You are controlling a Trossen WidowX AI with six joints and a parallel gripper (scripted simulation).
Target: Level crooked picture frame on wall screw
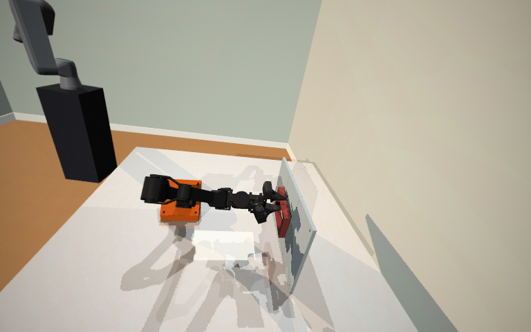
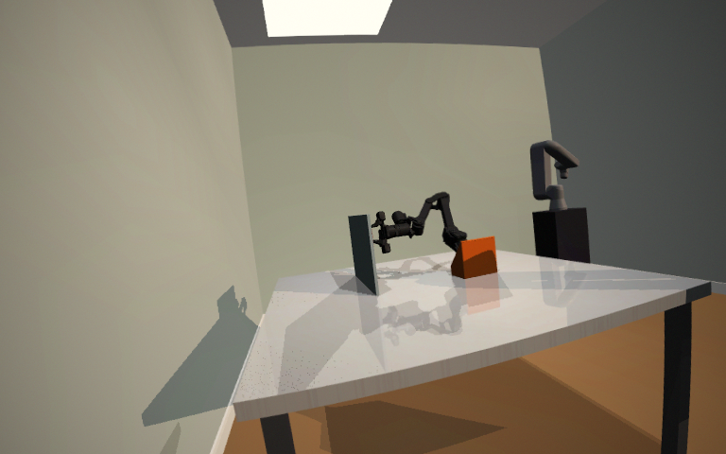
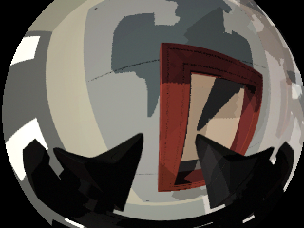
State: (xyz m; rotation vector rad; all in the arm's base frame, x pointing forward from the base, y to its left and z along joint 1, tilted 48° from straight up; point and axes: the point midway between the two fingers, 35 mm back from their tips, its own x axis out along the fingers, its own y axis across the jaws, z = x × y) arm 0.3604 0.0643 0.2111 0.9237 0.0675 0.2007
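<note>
The red picture frame lies 10 mm ahead of my gripper tip, 10 mm to the left of it and 50 mm below it. Also, from my gripper tip: grey wall panel: 20 mm ahead, 60 mm below.
</note>
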